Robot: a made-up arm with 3 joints.
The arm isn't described. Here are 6 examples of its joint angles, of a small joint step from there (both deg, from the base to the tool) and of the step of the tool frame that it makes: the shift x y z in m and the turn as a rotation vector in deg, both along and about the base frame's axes.
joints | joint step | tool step
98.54 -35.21 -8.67 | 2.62 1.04 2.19 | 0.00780 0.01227 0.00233 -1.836 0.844 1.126
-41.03 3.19 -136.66 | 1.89 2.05 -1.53 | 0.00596 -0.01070 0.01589 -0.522 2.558 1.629
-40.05 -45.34 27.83 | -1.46 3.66 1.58 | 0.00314 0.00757 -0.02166 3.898 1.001 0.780
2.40 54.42 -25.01 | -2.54 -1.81 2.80 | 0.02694 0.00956 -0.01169 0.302 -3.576 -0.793
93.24 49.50 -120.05 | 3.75 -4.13 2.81 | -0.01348 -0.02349 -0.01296 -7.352 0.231 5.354
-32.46 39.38 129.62 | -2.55 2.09 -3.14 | 0.01463 0.02368 -0.04280 4.738 3.164 2.982
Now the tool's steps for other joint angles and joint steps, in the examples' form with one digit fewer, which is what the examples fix.
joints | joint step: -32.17 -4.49 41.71 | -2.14 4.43 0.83
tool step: -0.0095 0.0243 -0.0277 5.04 2.53 0.46
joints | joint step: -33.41 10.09 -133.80 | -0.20 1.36 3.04
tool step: -0.0076 0.0131 -0.0143 0.93 -1.32 -1.69
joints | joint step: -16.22 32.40 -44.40 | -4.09 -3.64 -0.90
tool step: 0.0146 0.0120 0.0023 1.88 -2.05 0.50
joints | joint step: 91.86 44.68 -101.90 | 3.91 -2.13 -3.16
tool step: 0.0058 0.0145 0.0164 -4.39 1.69 -1.32
